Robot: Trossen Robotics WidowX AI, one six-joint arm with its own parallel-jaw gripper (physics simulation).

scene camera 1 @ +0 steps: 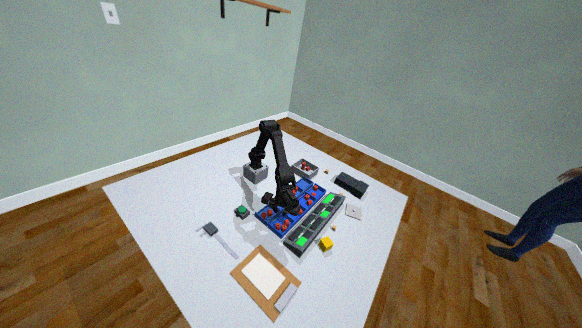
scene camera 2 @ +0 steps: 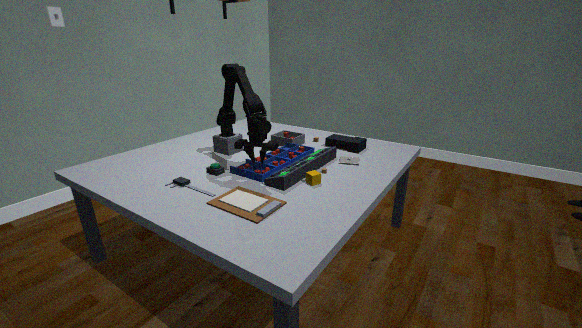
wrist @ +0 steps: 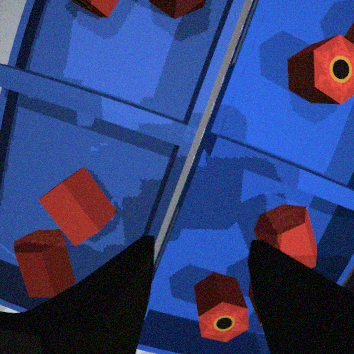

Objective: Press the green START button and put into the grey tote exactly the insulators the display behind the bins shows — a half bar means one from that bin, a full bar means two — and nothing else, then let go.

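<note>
My gripper [scene camera 2: 258, 164] [wrist: 201, 248] is part-way open and empty, low over the blue bins [scene camera 1: 270, 228] [scene camera 2: 250, 175] [wrist: 35, 80]. In the wrist view its fingers stand above the nearest bins: two red insulators [wrist: 79, 206] [wrist: 45, 265] lie left of the divider, and another insulator [wrist: 222, 310] stands between the fingers, below their tips. The right finger partly covers more. The grey tote [scene camera 1: 312, 174] [scene camera 2: 295, 141] holds several red insulators. The display [scene camera 1: 311, 224] [scene camera 2: 300, 175] shows green bars; their exact lengths are hard to read. The green START button [scene camera 1: 242, 209] [scene camera 2: 215, 165] stands left of the bins.
A yellow cube [scene camera 1: 326, 244] [scene camera 2: 313, 177] stands beside the display. A black box [scene camera 1: 351, 184] [scene camera 2: 345, 143] and a flat white plate [scene camera 1: 353, 211] [scene camera 2: 349, 161] lie beyond it. A clipboard [scene camera 1: 263, 275] [scene camera 2: 242, 200] and a caliper-like tool [scene camera 1: 210, 229] [scene camera 2: 181, 181] lie toward the front.
</note>
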